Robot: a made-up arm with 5 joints. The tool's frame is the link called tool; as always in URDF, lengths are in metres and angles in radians. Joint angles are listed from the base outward.
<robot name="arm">
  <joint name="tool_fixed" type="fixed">
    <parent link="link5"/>
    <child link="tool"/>
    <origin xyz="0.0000 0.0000 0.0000"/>
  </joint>
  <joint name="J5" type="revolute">
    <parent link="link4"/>
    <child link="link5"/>
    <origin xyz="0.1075 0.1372 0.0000" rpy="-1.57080 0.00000 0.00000"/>
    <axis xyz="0 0 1"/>
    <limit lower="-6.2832" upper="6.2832"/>
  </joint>
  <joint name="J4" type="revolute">
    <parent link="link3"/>
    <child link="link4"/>
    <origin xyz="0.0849 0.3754 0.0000"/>
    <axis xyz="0 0 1"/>
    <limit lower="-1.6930" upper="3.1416"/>
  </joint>
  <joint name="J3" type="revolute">
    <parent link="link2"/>
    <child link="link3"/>
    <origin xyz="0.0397 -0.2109 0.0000"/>
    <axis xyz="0 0 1"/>
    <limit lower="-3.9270" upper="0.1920"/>
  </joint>
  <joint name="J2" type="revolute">
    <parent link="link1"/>
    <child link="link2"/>
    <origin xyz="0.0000 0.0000 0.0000" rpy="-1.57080 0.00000 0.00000"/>
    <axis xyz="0 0 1"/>
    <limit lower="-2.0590" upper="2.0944"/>
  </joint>
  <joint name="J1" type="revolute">
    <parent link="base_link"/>
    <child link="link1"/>
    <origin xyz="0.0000 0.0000 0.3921"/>
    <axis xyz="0 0 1"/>
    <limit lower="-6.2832" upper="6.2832"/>
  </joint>
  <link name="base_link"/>
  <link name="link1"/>
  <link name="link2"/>
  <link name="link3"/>
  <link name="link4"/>
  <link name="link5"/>
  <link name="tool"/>
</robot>
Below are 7 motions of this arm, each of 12 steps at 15 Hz.
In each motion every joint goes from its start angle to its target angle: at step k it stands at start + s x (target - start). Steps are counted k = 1, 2, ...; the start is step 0. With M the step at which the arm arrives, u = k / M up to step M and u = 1 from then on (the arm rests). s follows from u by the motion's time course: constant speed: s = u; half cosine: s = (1 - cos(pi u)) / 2; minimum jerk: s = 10 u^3 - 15 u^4 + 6 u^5.
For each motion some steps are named. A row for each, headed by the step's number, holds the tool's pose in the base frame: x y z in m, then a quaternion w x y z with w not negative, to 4 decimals.
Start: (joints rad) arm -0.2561 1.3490 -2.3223 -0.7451 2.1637
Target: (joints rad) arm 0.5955 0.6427 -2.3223 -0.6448 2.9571
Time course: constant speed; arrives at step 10
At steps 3, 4, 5, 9, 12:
3: 0.6829 -0.0004 0.5283 0.7584 -0.2101 0.5423 -0.2944
4: 0.6707 0.0568 0.5753 0.7965 -0.2026 0.5185 -0.2360
5: 0.6506 0.1115 0.6216 0.8293 -0.1948 0.4943 -0.1731
9: 0.5033 0.2817 0.7951 0.8984 -0.1604 0.3935 0.1113
12: 0.4542 0.3077 0.8346 0.8984 -0.1511 0.3675 0.1873

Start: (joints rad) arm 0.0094 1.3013 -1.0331 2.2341 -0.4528
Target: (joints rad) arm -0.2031 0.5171 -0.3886 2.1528 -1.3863
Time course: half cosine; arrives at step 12
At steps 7, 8, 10, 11, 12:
7: 0.0230 -0.0029 0.1468 0.5089 -0.3403 -0.1678 0.7727
8: 0.0171 -0.0026 0.1590 0.5579 -0.3435 -0.1883 0.7317
10: 0.0056 -0.0011 0.1754 0.6258 -0.3460 -0.2205 0.6633
11: 0.0020 -0.0004 0.1793 0.6429 -0.3461 -0.2295 0.6435
12: 0.0007 -0.0002 0.1806 0.6486 -0.3461 -0.2326 0.6367

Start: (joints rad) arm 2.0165 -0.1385 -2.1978 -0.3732 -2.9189
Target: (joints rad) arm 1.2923 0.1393 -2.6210 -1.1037 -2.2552
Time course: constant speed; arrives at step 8
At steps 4, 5, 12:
4: -0.0100 0.1190 1.0754 0.4496 0.0015 -0.0025 0.8932
5: 0.0007 0.1063 1.0646 0.4522 0.0258 -0.0516 0.8900
12: 0.0208 0.0727 1.0218 0.4517 0.0444 -0.2156 0.8646

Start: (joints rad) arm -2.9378 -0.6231 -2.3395 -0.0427 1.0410
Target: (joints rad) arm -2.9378 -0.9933 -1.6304 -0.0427 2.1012
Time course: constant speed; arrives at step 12
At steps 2, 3, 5, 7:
2: 0.1732 0.0358 1.1207 0.7544 -0.0467 -0.0841 0.6494
3: 0.1639 0.0339 1.1193 0.7239 -0.0578 -0.0940 0.6811
5: 0.1448 0.0299 1.1147 0.6586 -0.0825 -0.1110 0.7396
7: 0.1252 0.0259 1.1077 0.5882 -0.1106 -0.1241 0.7914

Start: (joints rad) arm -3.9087 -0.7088 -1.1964 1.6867 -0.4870
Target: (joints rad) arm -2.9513 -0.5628 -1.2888 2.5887 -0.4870
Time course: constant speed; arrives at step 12
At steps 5, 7, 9, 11, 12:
5: -0.2956 0.1140 0.6261 0.0816 -0.0591 0.9942 -0.0372
7: -0.2913 0.0617 0.6144 0.1586 -0.1368 0.9761 -0.0575
9: -0.2770 0.0136 0.6069 0.2377 -0.2105 0.9460 -0.0653
11: -0.2546 -0.0283 0.6035 0.3171 -0.2786 0.9045 -0.0604
12: -0.2412 -0.0465 0.6034 0.3563 -0.3099 0.8799 -0.0532

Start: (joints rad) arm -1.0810 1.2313 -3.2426 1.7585 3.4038
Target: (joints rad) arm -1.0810 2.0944 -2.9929 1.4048 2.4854
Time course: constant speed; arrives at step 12
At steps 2, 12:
2: 0.3201 -0.6004 0.4484 0.0558 0.5594 0.8265 -0.0295
12: 0.2526 -0.4737 -0.0872 0.1618 -0.2041 -0.9464 -0.1912

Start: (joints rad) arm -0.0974 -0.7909 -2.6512 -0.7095 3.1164
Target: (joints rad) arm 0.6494 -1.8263 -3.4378 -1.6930 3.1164
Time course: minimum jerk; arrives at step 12
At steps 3, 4, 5, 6, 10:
3: -0.5524 0.0111 0.7791 0.7958 0.0015 -0.6054 -0.0180
4: -0.5931 -0.0352 0.6645 0.6970 0.0303 -0.7163 0.0119
5: -0.6030 -0.0982 0.5168 0.5464 0.0780 -0.8331 0.0373
6: -0.5637 -0.1597 0.3637 0.3536 0.1402 -0.9238 0.0446
10: -0.2775 -0.1994 0.0776 0.2707 -0.3054 0.9091 0.0834

